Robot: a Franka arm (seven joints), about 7 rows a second.
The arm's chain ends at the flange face. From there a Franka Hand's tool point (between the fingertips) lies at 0.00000 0.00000 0.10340 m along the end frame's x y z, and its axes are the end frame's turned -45 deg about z.
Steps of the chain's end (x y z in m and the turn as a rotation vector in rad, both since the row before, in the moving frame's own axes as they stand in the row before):
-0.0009, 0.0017, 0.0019, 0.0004, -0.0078, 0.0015
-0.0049, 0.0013, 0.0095, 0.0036, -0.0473, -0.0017
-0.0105, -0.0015, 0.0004, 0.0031, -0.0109, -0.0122
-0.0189, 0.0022, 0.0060, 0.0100, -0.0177, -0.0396
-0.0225, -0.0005, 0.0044, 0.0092, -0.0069, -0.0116
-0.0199, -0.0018, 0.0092, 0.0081, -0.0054, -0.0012
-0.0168, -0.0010, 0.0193, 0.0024, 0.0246, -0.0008
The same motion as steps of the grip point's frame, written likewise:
-0.0024, 0.0000, 0.0019, 0.0058, -0.0052, 0.0015
-0.0076, -0.0063, 0.0094, 0.0360, -0.0309, -0.0017
-0.0069, -0.0095, 0.0004, 0.0099, -0.0055, -0.0122
-0.0155, -0.0138, 0.0060, 0.0196, -0.0054, -0.0396
-0.0154, -0.0174, 0.0044, 0.0114, 0.0016, -0.0116
-0.0126, -0.0163, 0.0092, 0.0095, 0.0019, -0.0012
-0.0092, -0.0110, 0.0193, -0.0157, 0.0191, -0.0008

